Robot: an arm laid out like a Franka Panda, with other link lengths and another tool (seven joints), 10 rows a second.
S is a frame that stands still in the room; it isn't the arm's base.
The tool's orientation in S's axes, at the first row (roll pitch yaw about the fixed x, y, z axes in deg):
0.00, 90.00, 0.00
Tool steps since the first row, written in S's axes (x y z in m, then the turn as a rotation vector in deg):
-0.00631, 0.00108, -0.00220, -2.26, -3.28, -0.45
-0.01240, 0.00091, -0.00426, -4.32, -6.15, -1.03
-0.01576, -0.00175, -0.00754, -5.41, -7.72, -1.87
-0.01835, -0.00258, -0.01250, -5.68, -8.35, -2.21
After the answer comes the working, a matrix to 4 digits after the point.
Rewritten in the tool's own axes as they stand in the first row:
0.00220, 0.00108, -0.00631, 0.45, -3.28, -2.26
0.00426, 0.00091, -0.01240, 1.03, -6.15, -4.32
0.00754, -0.00175, -0.01576, 1.87, -7.72, -5.41
0.01250, -0.00258, -0.01835, 2.21, -8.35, -5.68

The tool's axes in the first row as the columns of a matrix, in S's axes (rounded; the answer above uses it unrounded):
0.0000, 0.0000, 1.0000
0.0000, 1.0000, 0.0000
-1.0000, 0.0000, 0.0000

